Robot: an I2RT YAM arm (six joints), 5 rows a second.
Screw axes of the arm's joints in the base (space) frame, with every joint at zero. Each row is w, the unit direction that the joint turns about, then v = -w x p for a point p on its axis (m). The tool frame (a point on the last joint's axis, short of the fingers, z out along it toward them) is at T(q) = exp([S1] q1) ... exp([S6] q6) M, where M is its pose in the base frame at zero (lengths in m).
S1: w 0 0 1 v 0 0 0
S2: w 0 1 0 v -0.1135 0 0.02
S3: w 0 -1 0 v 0.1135 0 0.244
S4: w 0 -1 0 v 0.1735 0 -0.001
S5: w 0 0 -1 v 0 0.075 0
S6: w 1 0 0 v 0 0.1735 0
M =
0 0 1 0.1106
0 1 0 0
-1 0 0 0.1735
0 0 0 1
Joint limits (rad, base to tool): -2.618..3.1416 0..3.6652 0..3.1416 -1.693..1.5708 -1.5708..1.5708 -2.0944..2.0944
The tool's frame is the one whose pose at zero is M.
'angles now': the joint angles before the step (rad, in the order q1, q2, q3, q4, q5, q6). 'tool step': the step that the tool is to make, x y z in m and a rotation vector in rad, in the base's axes. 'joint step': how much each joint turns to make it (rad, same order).
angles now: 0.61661 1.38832 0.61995 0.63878 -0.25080 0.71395
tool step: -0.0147 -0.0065 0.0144 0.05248 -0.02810 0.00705
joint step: 0.01158 -0.09170 -0.03131 -0.00018 0.00189 0.02743
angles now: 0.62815 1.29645 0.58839 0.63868 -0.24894 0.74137
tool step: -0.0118 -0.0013 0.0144 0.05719 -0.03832 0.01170
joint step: 0.02299 -0.06347 -0.01178 0.01901 0.01049 0.02409
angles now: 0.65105 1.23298 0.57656 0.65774 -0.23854 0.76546
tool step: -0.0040 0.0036 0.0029 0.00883 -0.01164 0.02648
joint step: 0.01850 -0.00612 0.00192 0.00655 -0.00798 -0.00010
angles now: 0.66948 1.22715 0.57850 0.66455 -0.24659 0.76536
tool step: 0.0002 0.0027 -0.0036 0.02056 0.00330 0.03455
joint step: 0.00344 0.02164 -0.00930 0.04621 -0.03068 0.01955
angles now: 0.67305 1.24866 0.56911 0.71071 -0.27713 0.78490
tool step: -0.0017 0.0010 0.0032 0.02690 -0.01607 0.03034
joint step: 0.00347 -0.00030 -0.00173 0.03444 -0.02632 0.01277
